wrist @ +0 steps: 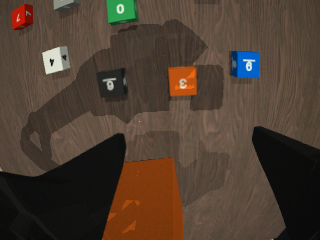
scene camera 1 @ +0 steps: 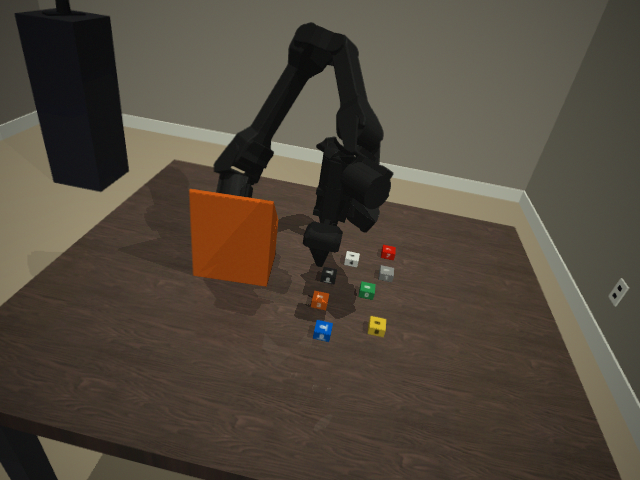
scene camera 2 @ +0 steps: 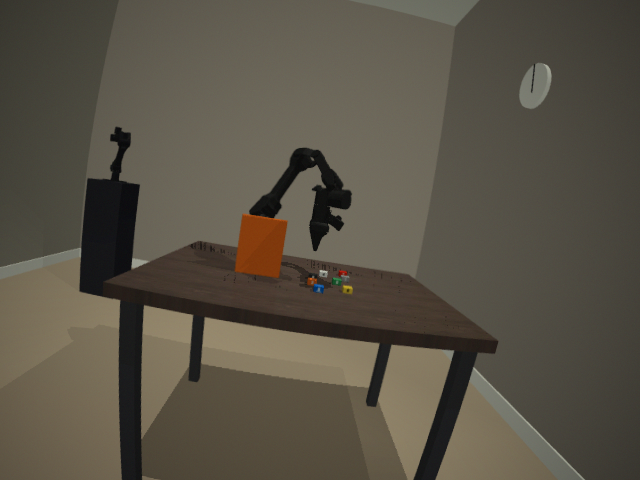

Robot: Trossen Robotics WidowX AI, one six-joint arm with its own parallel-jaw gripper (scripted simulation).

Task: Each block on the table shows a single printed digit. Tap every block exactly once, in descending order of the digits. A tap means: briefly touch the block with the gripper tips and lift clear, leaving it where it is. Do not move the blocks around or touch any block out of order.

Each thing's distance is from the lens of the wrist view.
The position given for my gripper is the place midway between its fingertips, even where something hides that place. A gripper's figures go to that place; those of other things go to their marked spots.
my gripper (wrist: 191,137): 10 cm
black block (wrist: 112,82): 21 cm
blue block (wrist: 244,64): 21 cm
